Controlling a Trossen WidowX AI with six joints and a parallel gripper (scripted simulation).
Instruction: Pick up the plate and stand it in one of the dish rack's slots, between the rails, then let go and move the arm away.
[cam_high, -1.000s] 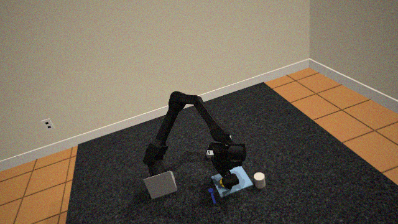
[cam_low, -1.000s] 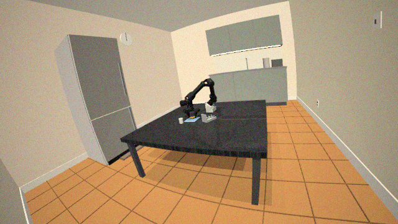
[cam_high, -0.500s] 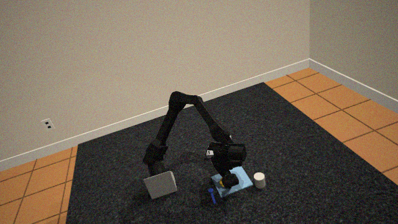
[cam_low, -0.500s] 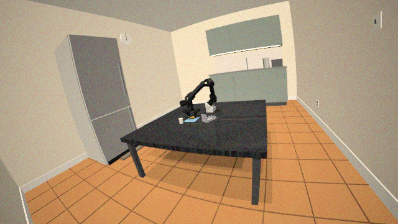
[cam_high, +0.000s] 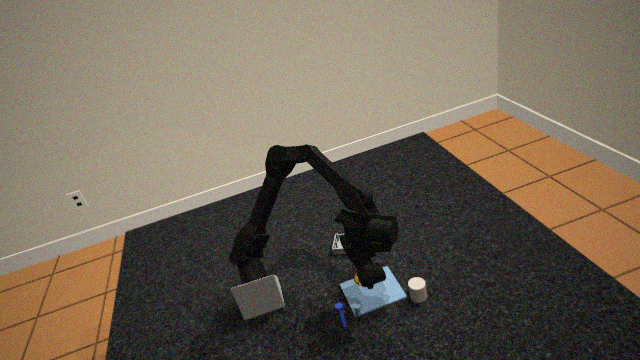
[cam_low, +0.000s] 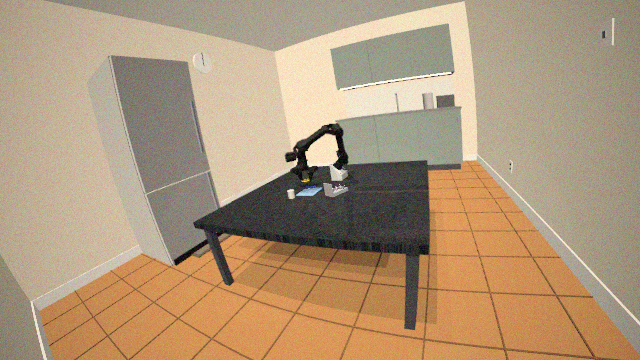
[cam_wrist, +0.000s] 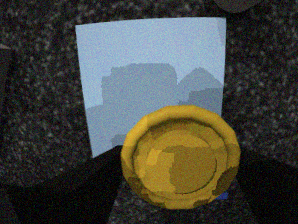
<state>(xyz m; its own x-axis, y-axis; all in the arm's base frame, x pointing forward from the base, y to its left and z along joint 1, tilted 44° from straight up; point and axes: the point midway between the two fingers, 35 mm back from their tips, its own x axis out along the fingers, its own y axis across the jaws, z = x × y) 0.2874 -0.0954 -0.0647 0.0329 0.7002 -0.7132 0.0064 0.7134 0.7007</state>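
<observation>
The grey dish rack is 22 cm to the left of my gripper tip, 4 cm below it and 3 cm ahead of it. From my gripper tip the other things lie so: mat 6 cm below, 2 cm to the left, 1 cm ahead; then yellow plate 1 cm above; then blue spoon 9 cm behind, 6 cm below, 2 cm to the right.
</observation>
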